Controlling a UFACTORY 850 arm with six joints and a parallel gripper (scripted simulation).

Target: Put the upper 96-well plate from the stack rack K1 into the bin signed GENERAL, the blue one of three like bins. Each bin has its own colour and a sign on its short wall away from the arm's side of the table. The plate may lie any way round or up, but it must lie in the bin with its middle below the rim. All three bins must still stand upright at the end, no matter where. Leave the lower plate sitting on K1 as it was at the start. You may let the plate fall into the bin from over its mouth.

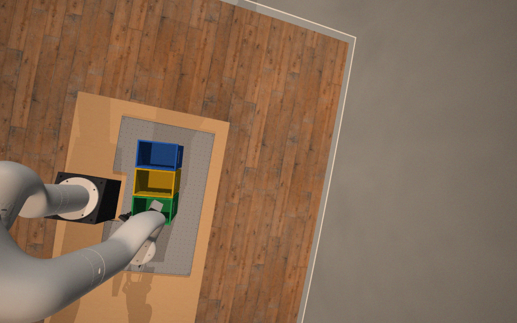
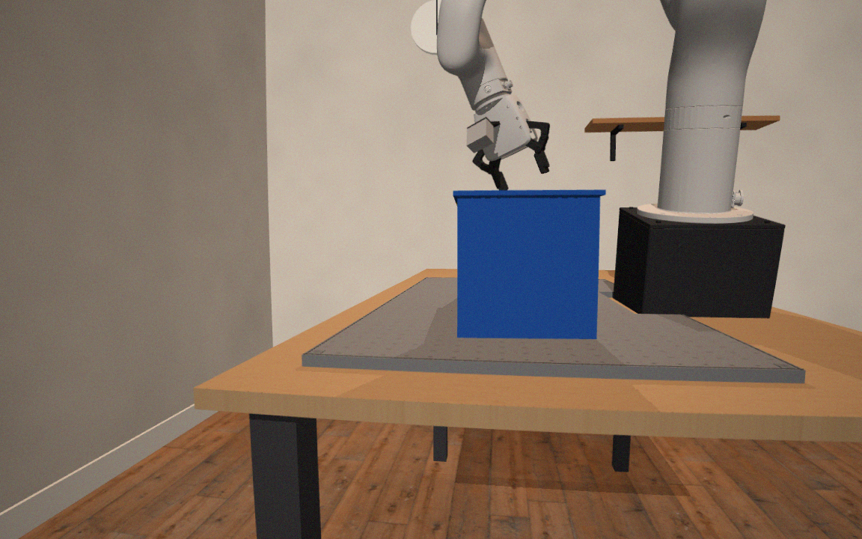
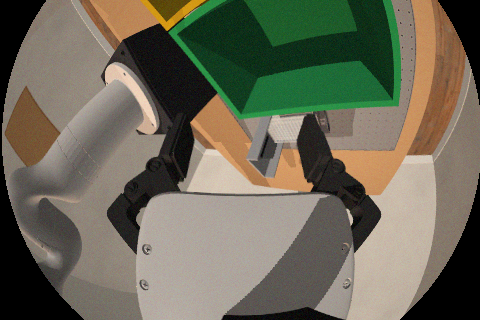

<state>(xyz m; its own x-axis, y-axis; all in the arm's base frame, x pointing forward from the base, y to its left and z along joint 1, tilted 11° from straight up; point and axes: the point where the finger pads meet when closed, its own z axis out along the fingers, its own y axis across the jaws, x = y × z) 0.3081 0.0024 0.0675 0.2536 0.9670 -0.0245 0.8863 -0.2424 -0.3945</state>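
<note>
My gripper is now 25 cm to the left of the 96-well plate, 20 cm above it and 2 cm past it. From my hand the other things lie so: yellow bin: 16 cm to the left, 15 cm below; then green bin: 15 cm below, 3 cm to the left, 3 cm ahead; then blue bin: 29 cm to the left, 15 cm below, 3 cm behind.
</note>
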